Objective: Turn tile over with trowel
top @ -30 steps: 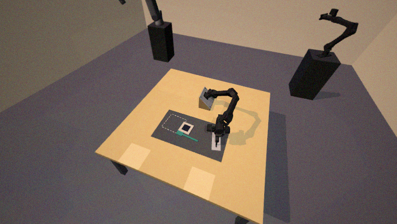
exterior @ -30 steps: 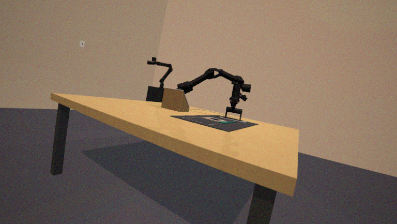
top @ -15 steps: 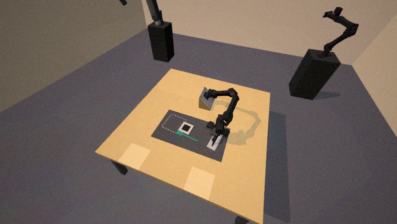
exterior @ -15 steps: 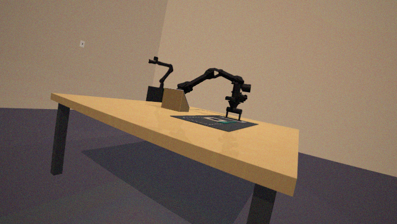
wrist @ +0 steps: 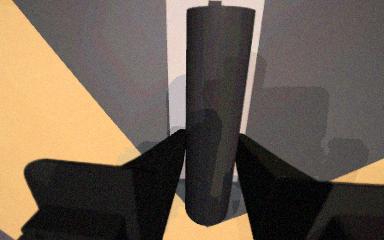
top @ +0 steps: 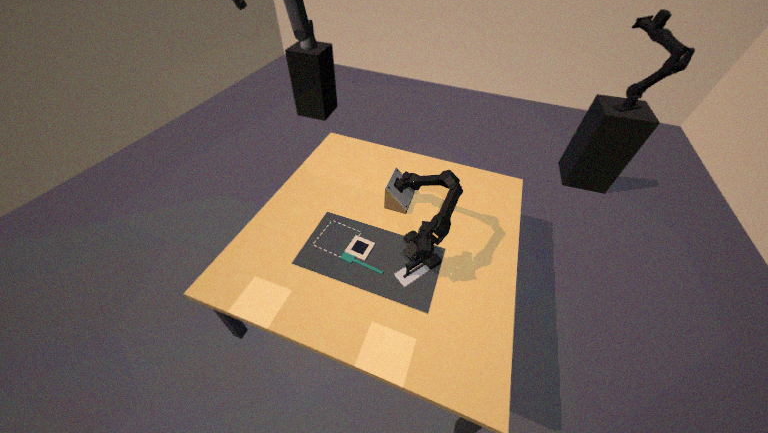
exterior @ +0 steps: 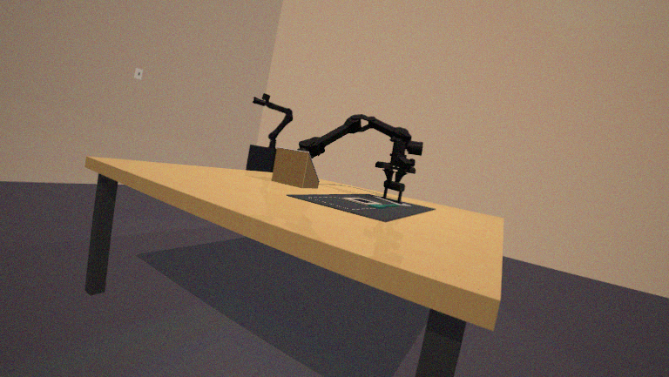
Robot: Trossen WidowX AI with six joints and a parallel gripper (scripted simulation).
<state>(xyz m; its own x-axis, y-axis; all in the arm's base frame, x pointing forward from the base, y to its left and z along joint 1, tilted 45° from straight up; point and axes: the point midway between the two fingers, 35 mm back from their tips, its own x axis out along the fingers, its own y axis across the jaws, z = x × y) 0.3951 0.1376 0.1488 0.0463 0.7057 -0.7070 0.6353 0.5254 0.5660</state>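
The trowel lies 2 cm ahead of my gripper tip, 2 cm to the right of it and 3 cm below it. Round my gripper tip: teal strip 6 cm ahead, 27 cm to the right, 6 cm below; tile 2 cm behind, 29 cm to the right, 6 cm below; dark grey mat 23 cm to the right, 9 cm below.
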